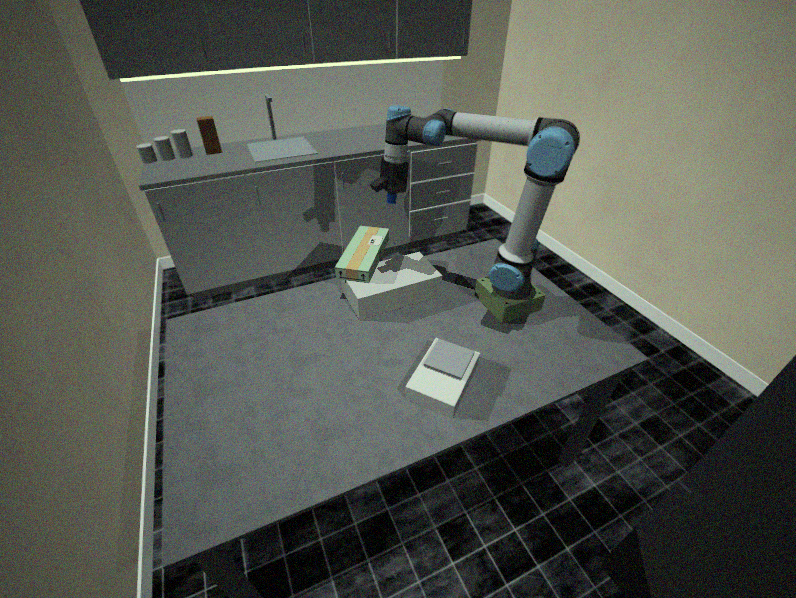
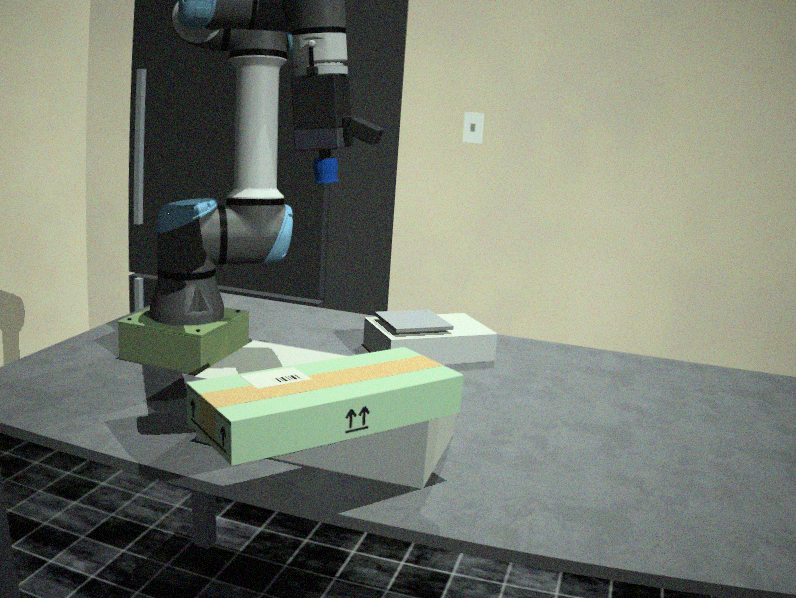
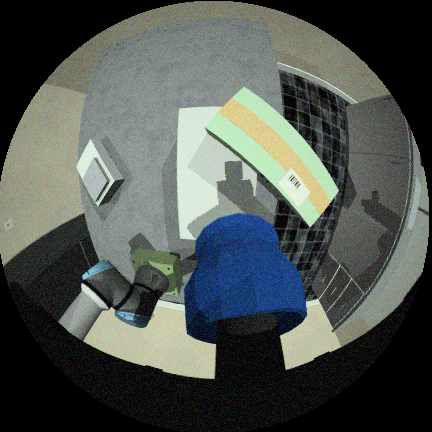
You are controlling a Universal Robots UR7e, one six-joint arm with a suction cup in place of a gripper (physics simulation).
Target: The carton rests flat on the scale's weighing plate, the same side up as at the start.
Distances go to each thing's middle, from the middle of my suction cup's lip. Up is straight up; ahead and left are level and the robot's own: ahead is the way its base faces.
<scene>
I see my suction cup 2 cm short of the white block (image 2: 407,455), 2 cm to the right of it and 36 cm above it. The rest, counted from my suction cup: scale (image 2: 457,338): 11 cm ahead, 51 cm to the left, 38 cm below.
</scene>
